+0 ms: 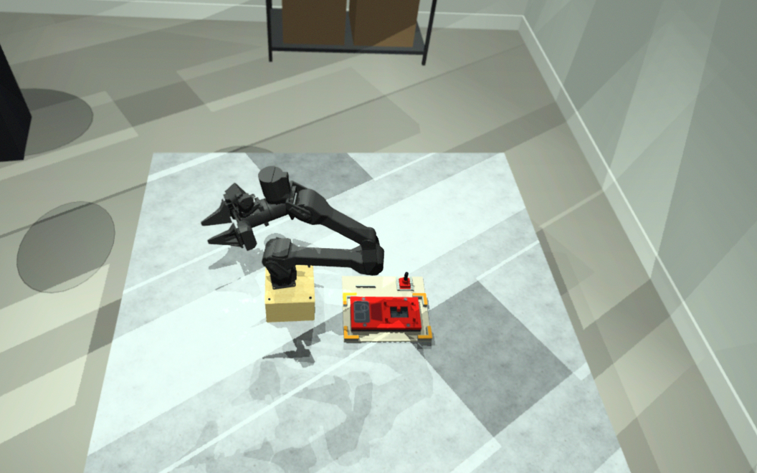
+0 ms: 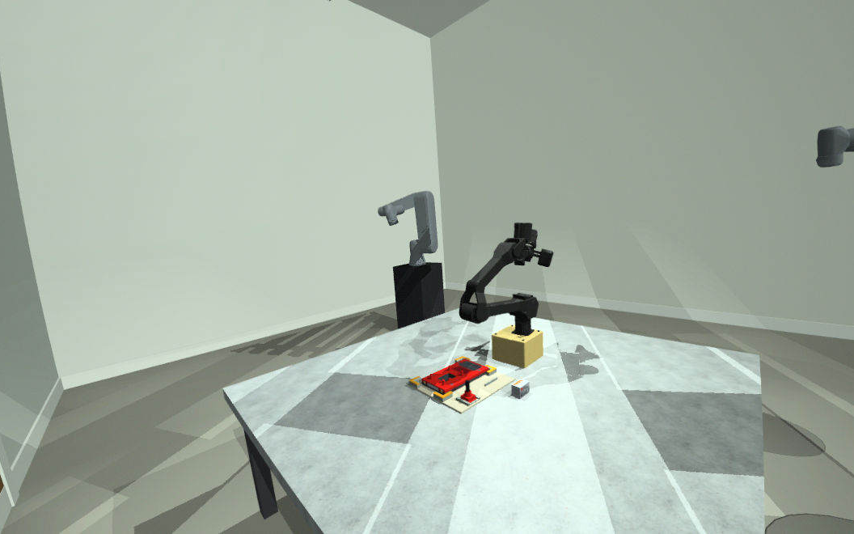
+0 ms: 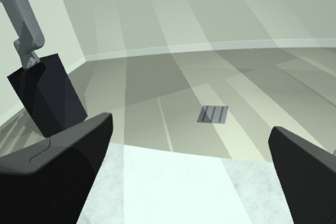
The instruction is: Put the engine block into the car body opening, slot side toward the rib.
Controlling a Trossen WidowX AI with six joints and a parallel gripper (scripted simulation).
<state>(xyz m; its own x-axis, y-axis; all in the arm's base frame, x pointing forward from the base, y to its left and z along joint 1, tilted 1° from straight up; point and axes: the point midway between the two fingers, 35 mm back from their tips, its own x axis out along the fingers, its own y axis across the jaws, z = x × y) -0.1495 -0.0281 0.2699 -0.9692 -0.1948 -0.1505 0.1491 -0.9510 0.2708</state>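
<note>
The grey engine block lies 440 mm ahead of my gripper tip, 120 mm to the left of it and 350 mm below it.
</note>
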